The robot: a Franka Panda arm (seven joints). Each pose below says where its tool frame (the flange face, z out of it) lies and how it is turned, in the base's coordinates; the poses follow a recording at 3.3 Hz.
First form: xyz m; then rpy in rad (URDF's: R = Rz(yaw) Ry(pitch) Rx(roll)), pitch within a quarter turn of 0, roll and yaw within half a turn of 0.
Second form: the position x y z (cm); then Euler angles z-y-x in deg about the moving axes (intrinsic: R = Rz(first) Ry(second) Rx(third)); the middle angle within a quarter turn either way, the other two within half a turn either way. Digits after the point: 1 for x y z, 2 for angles.
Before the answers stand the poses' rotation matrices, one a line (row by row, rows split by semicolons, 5 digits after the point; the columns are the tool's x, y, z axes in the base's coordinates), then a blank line. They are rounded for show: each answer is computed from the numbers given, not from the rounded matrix.
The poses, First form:
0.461, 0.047, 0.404, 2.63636, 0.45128, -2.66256
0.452, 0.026, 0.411, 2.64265, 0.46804, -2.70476
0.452, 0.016, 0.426, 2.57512, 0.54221, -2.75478
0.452, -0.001, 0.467, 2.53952, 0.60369, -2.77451
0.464, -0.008, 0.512, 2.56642, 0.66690, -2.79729
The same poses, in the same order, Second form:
-0.79860 -0.59066 0.11558; -0.41478 0.67927 0.60543; -0.43612 0.43556 -0.78746
-0.80865 -0.56709 0.15650; -0.37757 0.70431 0.60116; -0.45114 0.42704 -0.78365
-0.79328 -0.57479 0.20081; -0.32313 0.67699 0.66127; -0.51603 0.45969 -0.72277
-0.76840 -0.59588 0.23343; -0.29546 0.65387 0.69653; -0.56768 0.46625 -0.67849
-0.73963 -0.59996 0.30495; -0.26522 0.67628 0.68725; -0.61855 0.42743 -0.65932

46.1, 4.7, 40.4, -152.55, 25.86, 151.05
45.2, 2.6, 41.1, -154.97, 26.82, 151.41
45.2, 1.6, 42.6, -157.84, 31.07, 147.54
45.2, -0.1, 46.7, -158.97, 34.59, 145.50
46.4, -0.8, 51.2, -160.27, 38.21, 147.05

